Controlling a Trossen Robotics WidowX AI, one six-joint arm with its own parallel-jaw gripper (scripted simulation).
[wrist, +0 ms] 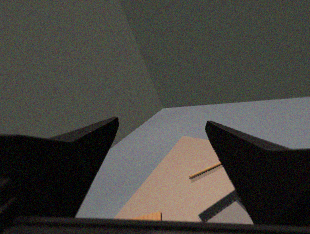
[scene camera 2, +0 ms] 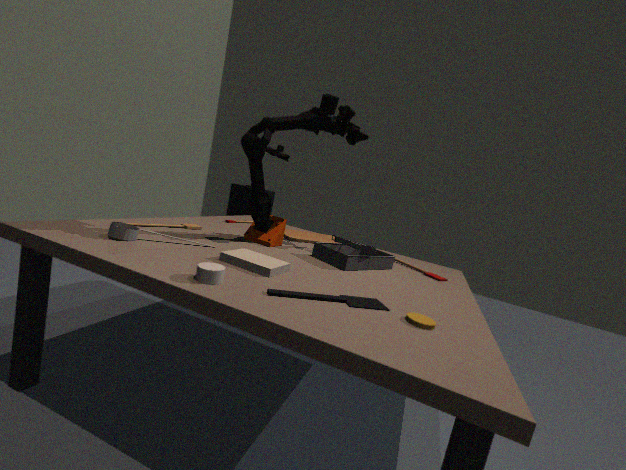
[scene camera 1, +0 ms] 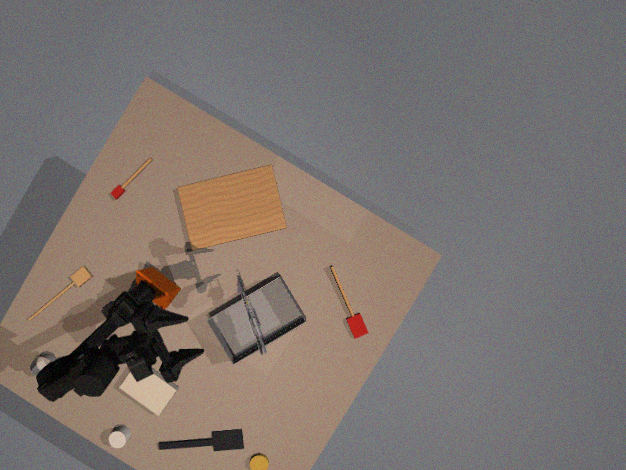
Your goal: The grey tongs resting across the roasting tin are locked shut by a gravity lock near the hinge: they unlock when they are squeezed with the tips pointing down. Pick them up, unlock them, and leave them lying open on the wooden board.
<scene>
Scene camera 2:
my gripper: 364,133
black spatula: 357,302
</scene>
